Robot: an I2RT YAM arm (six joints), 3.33 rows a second.
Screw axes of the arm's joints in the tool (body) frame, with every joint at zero. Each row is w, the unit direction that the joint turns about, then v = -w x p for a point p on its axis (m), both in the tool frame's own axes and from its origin. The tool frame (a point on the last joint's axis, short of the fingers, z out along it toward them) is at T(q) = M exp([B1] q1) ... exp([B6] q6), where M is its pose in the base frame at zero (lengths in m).
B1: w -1 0 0 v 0 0.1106 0
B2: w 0 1 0 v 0.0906 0 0.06
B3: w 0 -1 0 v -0.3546 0 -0.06
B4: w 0 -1 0 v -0.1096 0 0
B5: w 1 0 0 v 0 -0.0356 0
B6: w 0 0 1 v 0 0 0
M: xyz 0.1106 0 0.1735 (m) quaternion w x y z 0.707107 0 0.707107 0
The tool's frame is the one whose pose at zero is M.
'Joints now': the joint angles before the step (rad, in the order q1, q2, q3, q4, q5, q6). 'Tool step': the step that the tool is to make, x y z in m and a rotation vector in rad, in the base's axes. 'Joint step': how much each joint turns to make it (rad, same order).
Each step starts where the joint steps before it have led.
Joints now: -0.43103 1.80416 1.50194 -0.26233 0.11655 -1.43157
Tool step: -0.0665 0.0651 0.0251 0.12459 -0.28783 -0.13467
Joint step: 0.10397 -0.36143 -0.34810 0.15687 0.10895 0.31099
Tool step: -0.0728 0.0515 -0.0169 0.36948 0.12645 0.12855
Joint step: 0.07089 -0.28138 -0.17181 -0.36868 -0.21008 0.24630
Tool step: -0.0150 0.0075 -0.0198 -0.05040 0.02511 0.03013
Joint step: 0.01819 -0.06752 -0.11216 0.03402 0.02424 -0.05083
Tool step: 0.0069 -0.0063 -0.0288 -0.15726 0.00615 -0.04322
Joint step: 0.00003 0.03353 -0.11202 0.18683 0.12726 -0.09793
